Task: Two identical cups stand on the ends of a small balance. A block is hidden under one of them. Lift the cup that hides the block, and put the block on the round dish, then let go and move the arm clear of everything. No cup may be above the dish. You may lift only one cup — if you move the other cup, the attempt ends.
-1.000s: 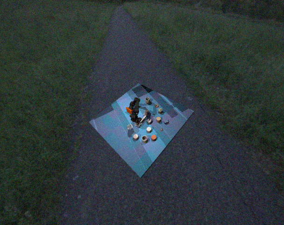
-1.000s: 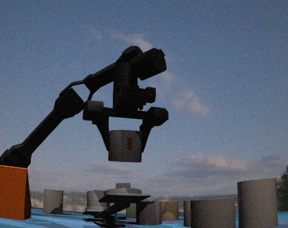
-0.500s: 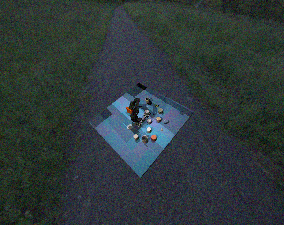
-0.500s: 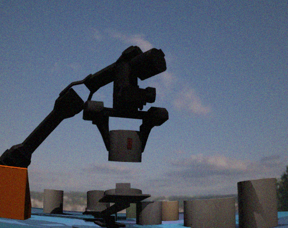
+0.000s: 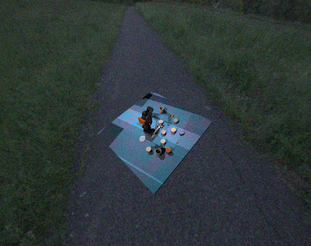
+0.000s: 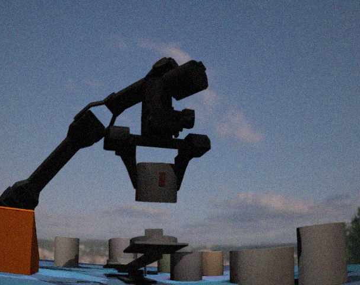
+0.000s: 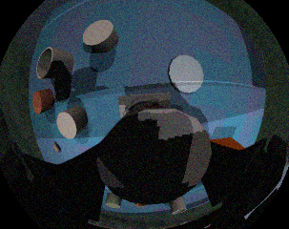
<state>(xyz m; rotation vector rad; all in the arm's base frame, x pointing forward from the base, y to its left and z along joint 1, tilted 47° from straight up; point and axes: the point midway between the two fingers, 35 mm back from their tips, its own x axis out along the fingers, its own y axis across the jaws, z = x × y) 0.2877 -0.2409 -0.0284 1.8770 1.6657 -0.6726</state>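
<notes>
Now: gripper tip 9 cm above the block and 1 cm to the right of it. The rest, counted from my gripper tip: balance beam 15 cm below, 14 cm to the left; round dish 17 cm below, 11 cm behind, 8 cm to the right; balance 14 cm to the left, 13 cm below.
</notes>
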